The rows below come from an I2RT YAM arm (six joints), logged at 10 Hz.
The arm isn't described. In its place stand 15 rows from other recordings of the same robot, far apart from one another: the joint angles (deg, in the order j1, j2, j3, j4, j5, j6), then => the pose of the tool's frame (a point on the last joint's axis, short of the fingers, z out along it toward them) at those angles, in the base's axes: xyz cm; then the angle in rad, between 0 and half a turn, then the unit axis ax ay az.
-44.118, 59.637, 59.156, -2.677, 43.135, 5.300 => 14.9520, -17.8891, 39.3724, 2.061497, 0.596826, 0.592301, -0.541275
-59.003, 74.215, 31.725, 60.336, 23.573, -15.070 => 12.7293, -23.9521, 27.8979, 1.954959, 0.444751, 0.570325, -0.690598
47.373, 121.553, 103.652, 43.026, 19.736, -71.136 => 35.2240, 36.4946, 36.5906, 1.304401, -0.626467, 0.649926, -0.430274
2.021, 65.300, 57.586, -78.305, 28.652, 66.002 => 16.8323, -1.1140, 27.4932, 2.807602, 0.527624, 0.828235, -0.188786
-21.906, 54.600, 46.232, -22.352, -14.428, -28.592 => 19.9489, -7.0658, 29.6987, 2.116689, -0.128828, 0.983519, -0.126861
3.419, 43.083, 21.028, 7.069, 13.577, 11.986 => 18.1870, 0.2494, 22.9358, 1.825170, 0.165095, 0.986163, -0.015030
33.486, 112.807, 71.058, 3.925, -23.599, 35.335 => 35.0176, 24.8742, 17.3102, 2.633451, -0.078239, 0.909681, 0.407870
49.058, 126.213, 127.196, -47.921, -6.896, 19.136 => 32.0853, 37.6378, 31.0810, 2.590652, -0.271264, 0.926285, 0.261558
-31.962, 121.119, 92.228, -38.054, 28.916, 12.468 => 36.5132, -24.8113, 17.6911, 2.841872, 0.409505, 0.869250, -0.276968
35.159, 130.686, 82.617, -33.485, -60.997, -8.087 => 32.0428, 26.3778, 8.1246, 3.027977, 0.351962, -0.786329, -0.507749
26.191, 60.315, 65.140, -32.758, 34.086, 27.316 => 20.6011, 7.9096, 37.4774, 1.969225, 0.191024, 0.981581, -0.002850
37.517, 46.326, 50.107, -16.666, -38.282, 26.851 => 12.7420, 12.5640, 35.7740, 2.401224, -0.291929, 0.768623, 0.569206
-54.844, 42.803, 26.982, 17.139, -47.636, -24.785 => 12.3045, -12.9029, 28.6070, 1.637065, -0.154944, 0.948340, -0.276846
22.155, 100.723, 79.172, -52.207, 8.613, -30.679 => 32.5774, 12.6892, 23.3861, 2.870865, -0.433663, 0.897021, -0.085383
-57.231, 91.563, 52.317, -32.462, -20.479, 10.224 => 16.6673, -23.5922, 16.6945, 2.711416, 0.528123, 0.843153, 0.100887
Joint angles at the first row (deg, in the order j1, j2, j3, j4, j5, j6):
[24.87, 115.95, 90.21, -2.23, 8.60, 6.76]
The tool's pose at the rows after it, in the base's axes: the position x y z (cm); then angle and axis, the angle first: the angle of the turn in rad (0 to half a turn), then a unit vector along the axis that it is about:
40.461, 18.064, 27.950, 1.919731, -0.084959, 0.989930, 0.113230
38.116, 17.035, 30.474, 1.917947, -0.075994, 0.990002, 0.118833
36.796, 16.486, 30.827, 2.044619, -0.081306, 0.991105, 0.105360
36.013, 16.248, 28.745, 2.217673, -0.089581, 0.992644, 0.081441
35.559, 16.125, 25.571, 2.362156, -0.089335, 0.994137, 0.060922
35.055, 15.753, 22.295, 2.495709, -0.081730, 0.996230, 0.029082
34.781, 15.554, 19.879, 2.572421, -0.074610, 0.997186, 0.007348
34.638, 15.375, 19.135, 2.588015, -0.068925, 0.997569, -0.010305
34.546, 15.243, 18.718, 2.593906, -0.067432, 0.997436, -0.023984
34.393, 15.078, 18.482, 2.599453, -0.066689, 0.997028, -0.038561
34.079, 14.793, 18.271, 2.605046, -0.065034, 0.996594, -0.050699
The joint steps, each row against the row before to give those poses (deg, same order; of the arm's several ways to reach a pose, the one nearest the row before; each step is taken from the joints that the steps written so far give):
[0.00, -9.84, -9.69, 8.55, 1.59, 1.06]
[0.09, -6.43, -2.21, -4.02, 0.18, 0.96]
[0.00, -2.30, 1.14, -10.86, -0.96, 0.97]
[0.09, 0.53, -0.34, -9.41, -0.88, 0.71]
[0.09, 1.84, -2.29, -4.52, -0.36, 1.05]
[-0.09, 2.29, -2.45, -3.69, 1.05, 1.14]
[0.00, 2.10, -1.85, -1.06, 1.06, 0.97]
[0.00, 0.54, -0.80, -0.18, 1.67, 0.35]
[0.00, 0.26, -0.53, 0.00, 1.32, -0.08]
[0.00, 0.00, -0.44, -0.35, 1.40, -0.18]
[-0.09, -0.43, -0.96, -0.18, 1.15, -0.09]

